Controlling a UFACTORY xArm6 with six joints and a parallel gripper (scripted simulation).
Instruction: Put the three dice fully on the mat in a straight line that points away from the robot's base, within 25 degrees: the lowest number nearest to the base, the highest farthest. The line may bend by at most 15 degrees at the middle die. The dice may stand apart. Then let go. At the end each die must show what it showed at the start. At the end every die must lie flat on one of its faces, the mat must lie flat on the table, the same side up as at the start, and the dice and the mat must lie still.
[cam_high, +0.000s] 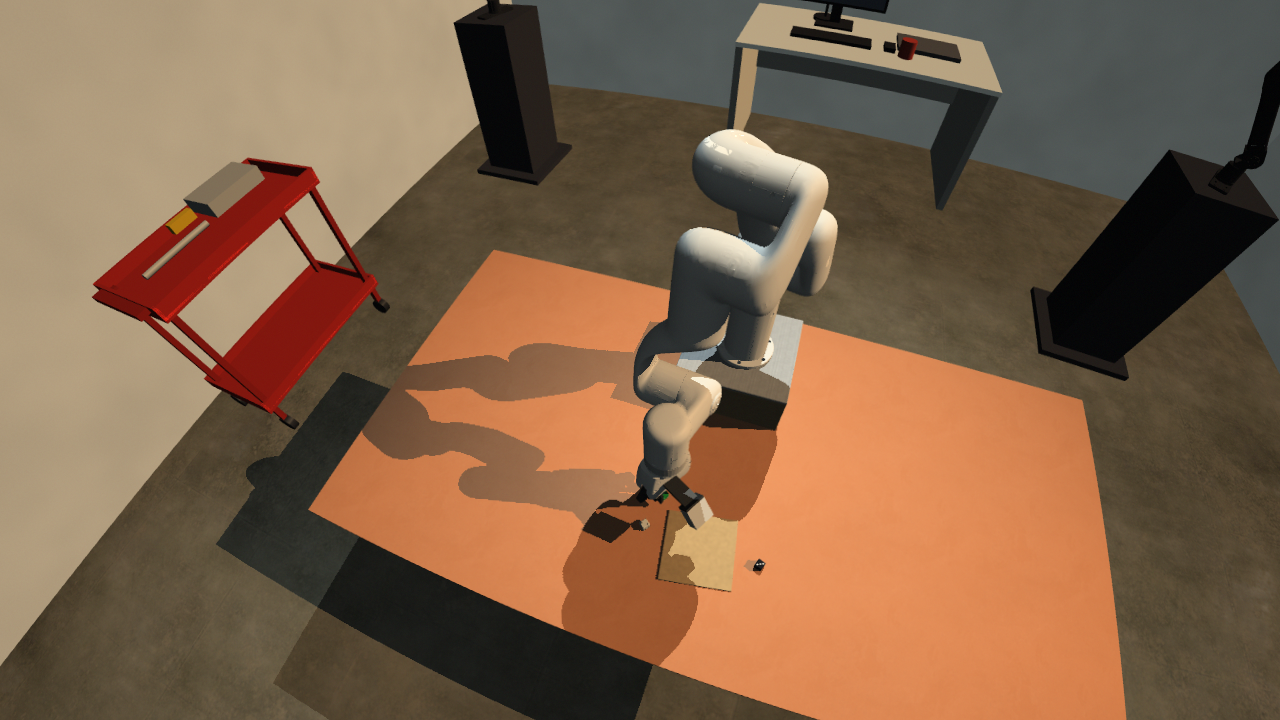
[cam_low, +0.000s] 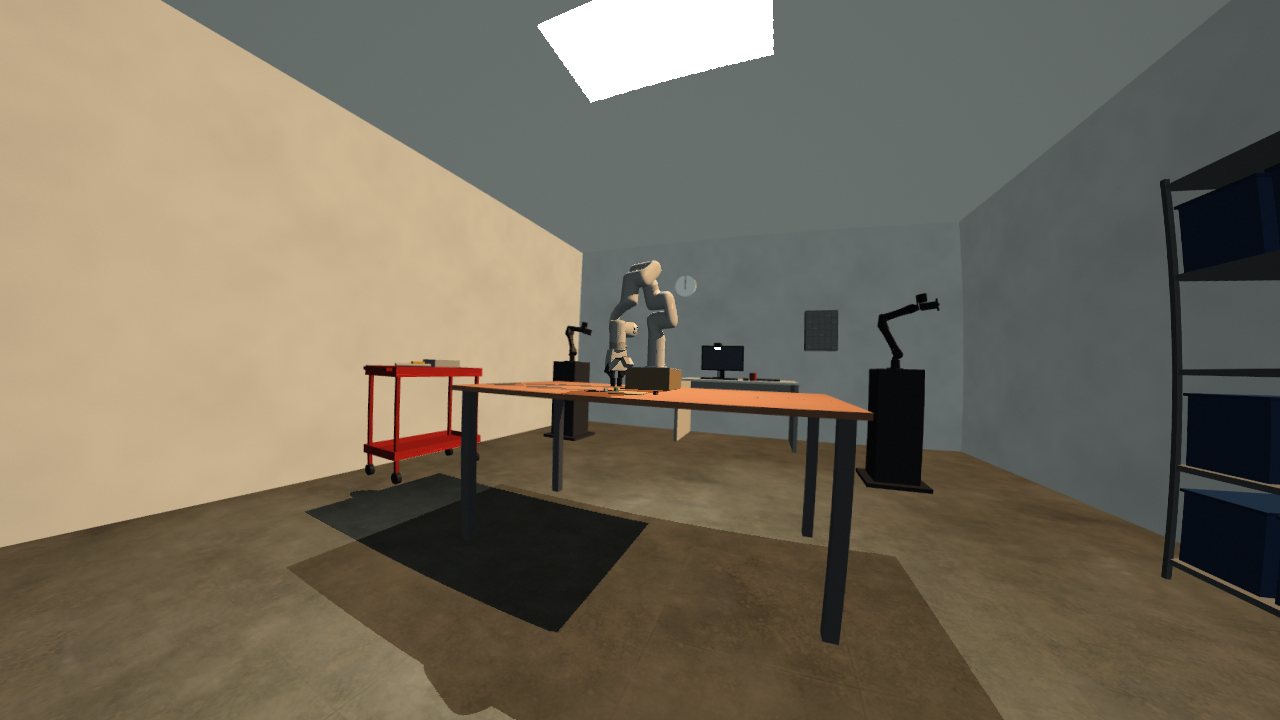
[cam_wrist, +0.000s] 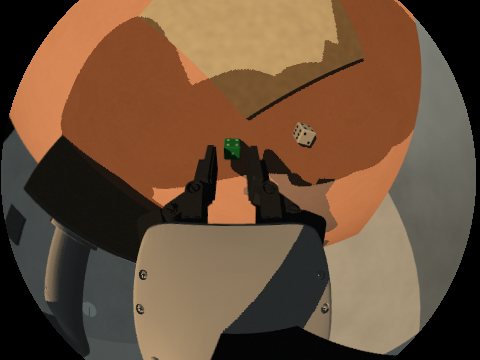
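Now: hand 30 mm above the green die. Also, from my hand: black die (220 mm to the left, 70 mm ahead, 30 mm below); then white die (70 mm ahead, 30 mm below, 10 mm to the right); then tan mat (110 mm to the left, 80 mm ahead, 40 mm below).
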